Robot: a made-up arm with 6 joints. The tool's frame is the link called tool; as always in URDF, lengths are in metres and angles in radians. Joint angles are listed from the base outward.
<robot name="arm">
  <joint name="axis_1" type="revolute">
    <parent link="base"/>
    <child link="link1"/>
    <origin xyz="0 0 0.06" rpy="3.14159 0 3.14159"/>
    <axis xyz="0 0 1"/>
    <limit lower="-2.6" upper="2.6"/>
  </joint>
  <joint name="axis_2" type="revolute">
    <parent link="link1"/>
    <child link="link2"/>
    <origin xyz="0.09 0.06 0.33" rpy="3.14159 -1.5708 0"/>
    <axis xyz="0 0 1"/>
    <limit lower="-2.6" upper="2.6"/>
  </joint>
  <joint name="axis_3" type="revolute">
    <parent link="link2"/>
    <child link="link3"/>
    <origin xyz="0.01 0.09 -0.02" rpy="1.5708 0 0"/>
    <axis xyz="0 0 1"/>
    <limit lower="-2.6" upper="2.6"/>
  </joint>
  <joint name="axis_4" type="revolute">
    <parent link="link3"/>
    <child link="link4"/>
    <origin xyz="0.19 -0.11 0.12" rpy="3.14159 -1.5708 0"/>
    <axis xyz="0 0 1"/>
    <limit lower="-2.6" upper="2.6"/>
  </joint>
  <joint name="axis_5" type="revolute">
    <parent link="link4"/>
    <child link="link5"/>
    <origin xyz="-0.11 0 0.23" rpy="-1.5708 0 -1.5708"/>
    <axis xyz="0 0 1"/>
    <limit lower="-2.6" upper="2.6"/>
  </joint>
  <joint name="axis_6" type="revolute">
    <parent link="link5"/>
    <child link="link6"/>
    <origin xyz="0.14 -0.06 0.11" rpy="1.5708 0 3.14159"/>
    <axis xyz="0 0 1"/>
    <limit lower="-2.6" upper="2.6"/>
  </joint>
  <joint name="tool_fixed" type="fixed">
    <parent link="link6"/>
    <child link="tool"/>
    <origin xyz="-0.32 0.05 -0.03"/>
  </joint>
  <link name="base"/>
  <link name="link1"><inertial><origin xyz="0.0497 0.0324 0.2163"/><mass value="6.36"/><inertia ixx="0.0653" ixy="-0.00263" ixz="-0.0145" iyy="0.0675" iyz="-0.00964" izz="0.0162"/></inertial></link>
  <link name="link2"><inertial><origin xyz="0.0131 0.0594 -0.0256"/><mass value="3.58"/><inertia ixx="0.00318" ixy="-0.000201" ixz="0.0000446" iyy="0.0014" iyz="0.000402" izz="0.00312"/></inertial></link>
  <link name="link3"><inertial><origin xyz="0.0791 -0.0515 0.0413"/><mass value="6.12"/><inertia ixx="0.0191" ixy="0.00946" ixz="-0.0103" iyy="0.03" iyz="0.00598" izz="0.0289"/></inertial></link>
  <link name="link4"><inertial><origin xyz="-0.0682 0.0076 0.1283"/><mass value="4.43"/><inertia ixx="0.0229" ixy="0" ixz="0.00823" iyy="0.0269" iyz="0" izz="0.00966"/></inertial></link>
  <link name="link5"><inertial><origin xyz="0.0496 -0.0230 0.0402"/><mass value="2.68"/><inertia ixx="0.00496" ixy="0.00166" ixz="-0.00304" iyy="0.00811" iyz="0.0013" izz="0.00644"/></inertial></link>
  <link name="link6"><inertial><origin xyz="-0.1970 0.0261 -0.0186"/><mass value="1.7"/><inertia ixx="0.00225" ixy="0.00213" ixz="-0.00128" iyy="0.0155" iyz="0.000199" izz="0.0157"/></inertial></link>
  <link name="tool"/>
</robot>
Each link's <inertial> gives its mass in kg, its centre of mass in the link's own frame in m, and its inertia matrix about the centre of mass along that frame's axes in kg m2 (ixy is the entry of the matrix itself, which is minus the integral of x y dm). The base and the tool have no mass. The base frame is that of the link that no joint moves.
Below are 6 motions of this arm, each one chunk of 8 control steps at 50 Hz.
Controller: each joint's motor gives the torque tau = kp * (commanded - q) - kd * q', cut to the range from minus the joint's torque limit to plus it. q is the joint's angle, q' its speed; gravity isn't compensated. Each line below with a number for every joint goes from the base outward.
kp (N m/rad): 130 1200 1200 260 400 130
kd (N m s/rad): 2.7 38 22 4.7 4.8 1.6
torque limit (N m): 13 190 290 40 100 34
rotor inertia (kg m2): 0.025 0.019 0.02 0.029 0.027 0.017
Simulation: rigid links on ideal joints. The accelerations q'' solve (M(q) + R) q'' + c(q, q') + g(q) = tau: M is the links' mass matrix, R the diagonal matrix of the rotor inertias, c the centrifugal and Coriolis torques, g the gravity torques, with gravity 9.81 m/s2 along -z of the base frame. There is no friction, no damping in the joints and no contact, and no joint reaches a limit. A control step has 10 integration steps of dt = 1/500 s. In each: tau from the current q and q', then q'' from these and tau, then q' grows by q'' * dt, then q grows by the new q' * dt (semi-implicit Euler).
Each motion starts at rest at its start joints. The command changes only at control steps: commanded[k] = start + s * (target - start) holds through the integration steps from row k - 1 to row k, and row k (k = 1, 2, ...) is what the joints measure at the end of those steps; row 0 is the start. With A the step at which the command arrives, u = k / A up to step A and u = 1 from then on. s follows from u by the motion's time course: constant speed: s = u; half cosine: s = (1 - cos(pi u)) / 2; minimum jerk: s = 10 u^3 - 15 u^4 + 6 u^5; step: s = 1 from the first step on.
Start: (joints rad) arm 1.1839 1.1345 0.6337 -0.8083 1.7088 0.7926
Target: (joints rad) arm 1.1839 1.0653 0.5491 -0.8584 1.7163 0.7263
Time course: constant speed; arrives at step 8
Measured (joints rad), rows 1 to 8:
1: 1.1878 1.1286 0.6291 -0.8103 1.7095 0.7905
2: 1.1961 1.1162 0.6198 -0.8202 1.7121 0.7832
3: 1.2050 1.1006 0.6089 -0.8346 1.7176 0.7718
4: 1.2124 1.0845 0.5980 -0.8491 1.7248 0.7587
5: 1.2173 1.0698 0.5874 -0.8614 1.7310 0.7462
6: 1.2197 1.0572 0.5768 -0.8706 1.7342 0.7356
7: 1.2195 1.0470 0.5663 -0.8769 1.7342 0.7273
8: 1.2171 1.0388 0.5558 -0.8810 1.7323 0.7208

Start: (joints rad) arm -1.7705 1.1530 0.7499 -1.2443 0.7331 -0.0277
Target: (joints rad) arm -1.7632 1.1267 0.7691 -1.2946 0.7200 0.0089
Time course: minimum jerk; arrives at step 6
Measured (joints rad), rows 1 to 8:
1: -1.7715 1.1479 0.7502 -1.2441 0.7344 -0.0304
2: -1.7721 1.1380 0.7504 -1.2495 0.7357 -0.0370
3: -1.7729 1.1263 0.7524 -1.2607 0.7346 -0.0386
4: -1.7733 1.1148 0.7563 -1.2771 0.7300 -0.0293
5: -1.7719 1.1049 0.7604 -1.2968 0.7234 -0.0100
6: -1.7684 1.0973 0.7630 -1.3161 0.7178 0.0132
7: -1.7646 1.0920 0.7643 -1.3312 0.7156 0.0322
8: -1.7618 1.0887 0.7648 -1.3395 0.7168 0.0414

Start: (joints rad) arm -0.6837 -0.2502 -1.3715 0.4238 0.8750 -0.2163
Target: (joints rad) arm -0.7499 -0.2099 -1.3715 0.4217 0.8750 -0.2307
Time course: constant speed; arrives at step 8
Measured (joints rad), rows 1 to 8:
1: -0.6827 -0.2495 -1.3660 0.4229 0.8730 -0.2155
2: -0.6810 -0.2465 -1.3551 0.4230 0.8681 -0.2115
3: -0.6811 -0.2422 -1.3445 0.4228 0.8625 -0.2064
4: -0.6841 -0.2372 -1.3378 0.4216 0.8586 -0.2029
5: -0.6904 -0.2319 -1.3360 0.4195 0.8576 -0.2021
6: -0.6994 -0.2267 -1.3380 0.4174 0.8592 -0.2036
7: -0.7103 -0.2217 -1.3419 0.4160 0.8620 -0.2069
8: -0.7223 -0.2168 -1.3457 0.4157 0.8646 -0.2111

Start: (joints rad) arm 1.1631 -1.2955 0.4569 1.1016 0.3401 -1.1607
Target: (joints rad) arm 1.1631 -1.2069 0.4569 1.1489 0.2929 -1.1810
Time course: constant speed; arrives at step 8
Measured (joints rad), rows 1 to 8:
1: 1.1639 -1.2892 0.4573 1.1024 0.3388 -1.1556
2: 1.1644 -1.2761 0.4564 1.1009 0.3328 -1.1553
3: 1.1647 -1.2594 0.4555 1.0994 0.3232 -1.1631
4: 1.1647 -1.2413 0.4548 1.1018 0.3130 -1.1761
5: 1.1642 -1.2237 0.4542 1.1091 0.3043 -1.1908
6: 1.1634 -1.2076 0.4539 1.1199 0.2972 -1.2043
7: 1.1628 -1.1936 0.4539 1.1318 0.2909 -1.2146
8: 1.1625 -1.1814 0.4541 1.1425 0.2850 -1.2206

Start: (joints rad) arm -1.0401 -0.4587 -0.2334 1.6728 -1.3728 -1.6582
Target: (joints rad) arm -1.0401 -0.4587 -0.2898 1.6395 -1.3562 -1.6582
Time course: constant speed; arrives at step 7
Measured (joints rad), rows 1 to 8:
1: -1.0387 -0.4571 -0.2319 1.6711 -1.3705 -1.6543
2: -1.0398 -0.4532 -0.2320 1.6687 -1.3693 -1.6443
3: -1.0444 -0.4490 -0.2352 1.6647 -1.3683 -1.6346
4: -1.0507 -0.4459 -0.2410 1.6582 -1.3662 -1.6300
5: -1.0574 -0.4446 -0.2487 1.6504 -1.3633 -1.6309
6: -1.0633 -0.4448 -0.2576 1.6429 -1.3601 -1.6349
7: -1.0676 -0.4461 -0.2668 1.6367 -1.3570 -1.6393
8: -1.0671 -0.4484 -0.2735 1.6313 -1.3552 -1.6425

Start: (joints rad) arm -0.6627 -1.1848 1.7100 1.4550 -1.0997 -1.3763
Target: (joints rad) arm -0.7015 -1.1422 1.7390 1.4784 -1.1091 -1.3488
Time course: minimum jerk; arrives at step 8
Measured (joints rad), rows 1 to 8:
1: -0.6661 -1.1833 1.7053 1.4514 -1.1039 -1.3770
2: -0.6695 -1.1797 1.7005 1.4472 -1.1106 -1.3805
3: -0.6693 -1.1740 1.7005 1.4481 -1.1143 -1.3844
4: -0.6658 -1.1665 1.7050 1.4542 -1.1158 -1.3843
5: -0.6612 -1.1581 1.7112 1.4629 -1.1171 -1.3786
6: -0.6578 -1.1503 1.7166 1.4711 -1.1184 -1.3697
7: -0.6568 -1.1444 1.7201 1.4765 -1.1192 -1.3621
8: -0.6584 -1.1411 1.7214 1.4780 -1.1194 -1.3587

